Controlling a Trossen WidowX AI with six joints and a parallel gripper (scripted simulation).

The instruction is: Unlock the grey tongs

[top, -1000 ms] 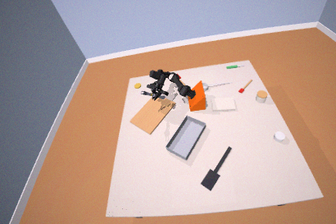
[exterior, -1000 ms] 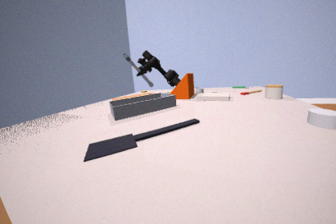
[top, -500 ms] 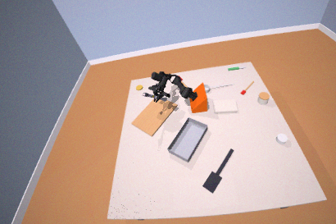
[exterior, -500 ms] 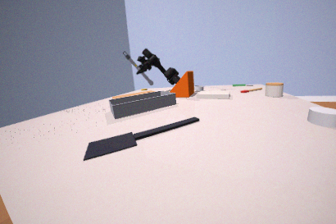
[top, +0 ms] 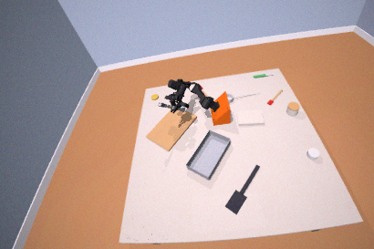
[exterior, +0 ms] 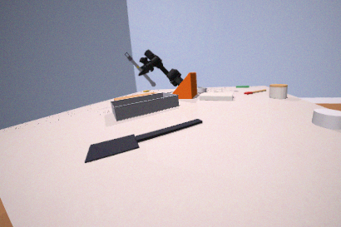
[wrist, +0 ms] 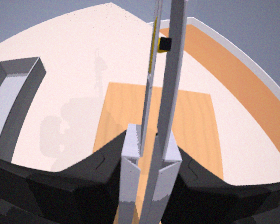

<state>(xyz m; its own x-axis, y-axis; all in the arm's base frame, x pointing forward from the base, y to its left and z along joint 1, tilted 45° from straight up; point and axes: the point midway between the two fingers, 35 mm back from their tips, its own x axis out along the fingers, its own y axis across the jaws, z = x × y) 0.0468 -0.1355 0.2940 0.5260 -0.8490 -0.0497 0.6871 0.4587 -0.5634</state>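
Now: the wooden board 20 mm behind my gripper tip, 40 mm to the right of it and 170 mm below it. Also, from my gripper tip: white block 60 mm ahead, 550 mm to the left, 170 mm below; then dark spatula 560 mm ahead, 340 mm to the left, 180 mm below.
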